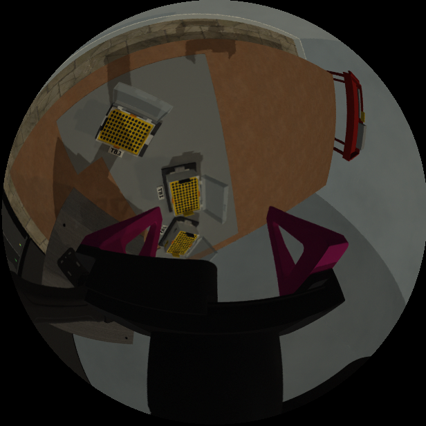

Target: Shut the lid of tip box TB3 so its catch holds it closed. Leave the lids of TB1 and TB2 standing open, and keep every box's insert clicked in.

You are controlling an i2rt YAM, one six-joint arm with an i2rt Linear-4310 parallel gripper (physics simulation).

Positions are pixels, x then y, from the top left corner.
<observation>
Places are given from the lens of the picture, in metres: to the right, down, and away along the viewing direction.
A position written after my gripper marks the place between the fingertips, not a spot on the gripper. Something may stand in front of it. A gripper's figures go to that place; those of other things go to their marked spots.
my gripper (214, 212): 0.00, 0.00, 0.13
yellow insert (121, 129): -0.20, -0.18, 0.25
yellow insert (184, 192): -0.08, -0.05, 0.42
clear lid (129, 98): -0.16, -0.22, 0.19
grey mat (191, 132): -0.06, -0.22, 0.38
The marked spots on the clear lid and the grey mat are 0.22 m apart.
</observation>
